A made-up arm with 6 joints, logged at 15 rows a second.
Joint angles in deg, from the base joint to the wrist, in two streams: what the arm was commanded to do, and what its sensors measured. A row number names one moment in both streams.
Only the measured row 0 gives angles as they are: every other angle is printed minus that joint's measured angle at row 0.
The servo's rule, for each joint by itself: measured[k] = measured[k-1] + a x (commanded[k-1-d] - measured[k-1]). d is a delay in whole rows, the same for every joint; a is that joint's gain. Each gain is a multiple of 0.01, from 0.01 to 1. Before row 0 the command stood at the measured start. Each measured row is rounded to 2 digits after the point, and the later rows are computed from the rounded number. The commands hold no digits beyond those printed.
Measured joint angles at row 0:
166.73, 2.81, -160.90, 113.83, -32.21, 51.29
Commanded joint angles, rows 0 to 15:
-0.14, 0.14, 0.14, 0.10, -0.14, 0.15
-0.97, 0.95, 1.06, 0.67, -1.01, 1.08
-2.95, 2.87, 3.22, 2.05, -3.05, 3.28
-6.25, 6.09, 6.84, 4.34, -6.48, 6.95
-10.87, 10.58, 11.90, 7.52, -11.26, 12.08
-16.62, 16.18, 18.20, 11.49, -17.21, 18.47
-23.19, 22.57, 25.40, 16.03, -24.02, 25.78
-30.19, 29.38, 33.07, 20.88, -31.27, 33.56
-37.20, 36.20, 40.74, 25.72, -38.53, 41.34
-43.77, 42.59, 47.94, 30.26, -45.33, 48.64
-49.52, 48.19, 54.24, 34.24, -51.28, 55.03
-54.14, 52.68, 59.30, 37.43, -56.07, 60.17
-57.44, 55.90, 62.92, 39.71, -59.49, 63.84
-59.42, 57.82, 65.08, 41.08, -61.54, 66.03
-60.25, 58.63, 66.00, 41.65, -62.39, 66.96
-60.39, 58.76, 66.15, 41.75, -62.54, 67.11
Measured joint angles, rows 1 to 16:
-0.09, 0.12, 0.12, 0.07, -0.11, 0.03
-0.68, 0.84, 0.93, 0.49, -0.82, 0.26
-2.20, 2.61, 2.90, 1.58, -2.58, 0.92
-4.91, 5.64, 6.29, 3.51, -5.66, 2.25
-8.90, 9.94, 11.11, 6.32, -10.08, 4.41
-14.07, 15.37, 17.21, 9.94, -15.71, 7.50
-20.18, 21.63, 24.25, 14.20, -22.27, 11.52
-26.89, 28.37, 31.84, 18.88, -29.38, 16.37
-33.80, 35.18, 39.49, 23.67, -36.61, 21.86
-40.48, 41.63, 46.76, 28.28, -43.50, 27.75
-46.54, 47.34, 53.19, 32.45, -49.65, 33.75
-51.63, 51.99, 58.44, 35.94, -54.72, 39.56
-55.52, 55.39, 62.29, 38.58, -58.49, 44.90
-58.13, 57.50, 64.69, 40.33, -60.90, 49.55
-59.55, 58.48, 65.82, 41.25, -62.08, 53.38
-60.11, 58.72, 66.10, 41.60, -62.44, 56.40
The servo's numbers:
d 0
a 0.67 0.87 0.86 0.70 0.79 0.22

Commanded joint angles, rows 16 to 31:
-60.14, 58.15, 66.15, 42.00, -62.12, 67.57
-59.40, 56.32, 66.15, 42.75, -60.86, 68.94
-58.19, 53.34, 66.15, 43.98, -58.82, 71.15
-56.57, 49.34, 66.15, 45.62, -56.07, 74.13
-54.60, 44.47, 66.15, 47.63, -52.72, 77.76
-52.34, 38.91, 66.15, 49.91, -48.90, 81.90
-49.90, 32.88, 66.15, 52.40, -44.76, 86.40
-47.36, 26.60, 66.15, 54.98, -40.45, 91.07
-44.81, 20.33, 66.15, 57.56, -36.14, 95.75
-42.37, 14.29, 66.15, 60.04, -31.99, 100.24
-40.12, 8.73, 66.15, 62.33, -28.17, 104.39
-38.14, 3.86, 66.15, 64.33, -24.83, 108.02
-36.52, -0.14, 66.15, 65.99, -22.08, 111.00
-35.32, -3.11, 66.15, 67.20, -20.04, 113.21
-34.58, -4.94, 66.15, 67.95, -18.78, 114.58
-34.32, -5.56, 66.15, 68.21, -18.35, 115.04
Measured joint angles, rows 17 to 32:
-60.13, 58.22, 66.14, 41.88, -62.19, 58.86
-59.64, 56.57, 66.15, 42.49, -61.14, 61.08
-58.67, 53.76, 66.15, 43.53, -59.31, 63.30
-57.26, 49.91, 66.15, 44.99, -56.75, 65.68
-55.48, 45.18, 66.15, 46.84, -53.57, 68.34
-53.38, 39.73, 66.15, 48.99, -49.88, 71.32
-51.05, 33.77, 66.15, 51.38, -45.84, 74.64
-48.58, 27.53, 66.15, 53.90, -41.58, 78.25
-46.05, 21.27, 66.15, 56.46, -37.28, 82.10
-43.58, 15.20, 66.15, 58.97, -33.10, 86.09
-41.26, 9.57, 66.15, 61.32, -29.21, 90.12
-39.17, 4.60, 66.15, 63.43, -25.75, 94.06
-37.39, 0.48, 66.15, 65.22, -22.85, 97.79
-36.00, -2.64, 66.15, 66.61, -20.63, 101.18
-35.05, -4.64, 66.15, 67.55, -19.17, 104.13
-34.56, -5.44, 66.15, 68.01, -18.52, 106.53

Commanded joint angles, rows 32 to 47:
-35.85, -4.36, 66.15, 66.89, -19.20, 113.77
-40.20, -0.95, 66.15, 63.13, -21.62, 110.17
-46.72, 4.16, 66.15, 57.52, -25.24, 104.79
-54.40, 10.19, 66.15, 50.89, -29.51, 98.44
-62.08, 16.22, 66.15, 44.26, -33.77, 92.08
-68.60, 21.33, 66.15, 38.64, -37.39, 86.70
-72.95, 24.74, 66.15, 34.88, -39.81, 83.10
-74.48, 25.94, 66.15, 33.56, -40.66, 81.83
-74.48, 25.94, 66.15, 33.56, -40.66, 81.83
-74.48, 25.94, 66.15, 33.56, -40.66, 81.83
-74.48, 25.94, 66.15, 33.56, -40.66, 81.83
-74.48, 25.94, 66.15, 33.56, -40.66, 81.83
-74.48, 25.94, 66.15, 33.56, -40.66, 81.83
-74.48, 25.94, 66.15, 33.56, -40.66, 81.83
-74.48, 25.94, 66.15, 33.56, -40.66, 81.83
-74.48, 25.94, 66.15, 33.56, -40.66, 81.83
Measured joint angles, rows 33 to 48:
-35.42, -4.50, 66.15, 67.23, -19.06, 108.12
-38.62, -1.41, 66.15, 64.36, -21.08, 108.57
-44.05, 3.44, 66.15, 59.57, -24.37, 107.74
-50.98, 9.31, 66.15, 53.49, -28.43, 105.69
-58.42, 15.32, 66.15, 47.03, -32.65, 102.70
-65.24, 20.55, 66.15, 41.16, -36.39, 99.18
-70.41, 24.20, 66.15, 36.76, -39.09, 95.64
-73.14, 25.71, 66.15, 34.52, -40.33, 92.60
-74.04, 25.91, 66.15, 33.85, -40.59, 90.23
-74.33, 25.94, 66.15, 33.65, -40.65, 88.38
-74.43, 25.94, 66.15, 33.59, -40.66, 86.94
-74.46, 25.94, 66.15, 33.57, -40.66, 85.82
-74.47, 25.94, 66.15, 33.56, -40.66, 84.94
-74.48, 25.94, 66.15, 33.56, -40.66, 84.26
-74.48, 25.94, 66.15, 33.56, -40.66, 83.73
-74.48, 25.94, 66.15, 33.56, -40.66, 83.31

